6 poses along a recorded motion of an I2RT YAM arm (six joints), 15 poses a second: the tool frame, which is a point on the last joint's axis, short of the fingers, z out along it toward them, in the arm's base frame.
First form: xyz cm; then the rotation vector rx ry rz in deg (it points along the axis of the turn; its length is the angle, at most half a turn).
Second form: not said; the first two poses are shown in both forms.
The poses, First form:
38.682 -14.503 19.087 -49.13 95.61 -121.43
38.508 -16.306 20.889 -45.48 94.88 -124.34
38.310 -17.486 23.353 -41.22 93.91 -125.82
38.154 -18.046 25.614 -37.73 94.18 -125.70
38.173 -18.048 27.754 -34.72 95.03 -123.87
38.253 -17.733 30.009 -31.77 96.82 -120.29
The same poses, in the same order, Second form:
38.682 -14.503 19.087 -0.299 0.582 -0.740 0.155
38.508 -16.306 20.889 -0.276 0.576 -0.755 0.149
38.310 -17.486 23.353 -0.251 0.572 -0.766 0.154
38.154 -18.046 25.614 -0.231 0.575 -0.768 0.160
38.173 -18.048 27.754 -0.214 0.585 -0.763 0.174
38.253 -17.733 30.009 -0.198 0.603 -0.749 0.194

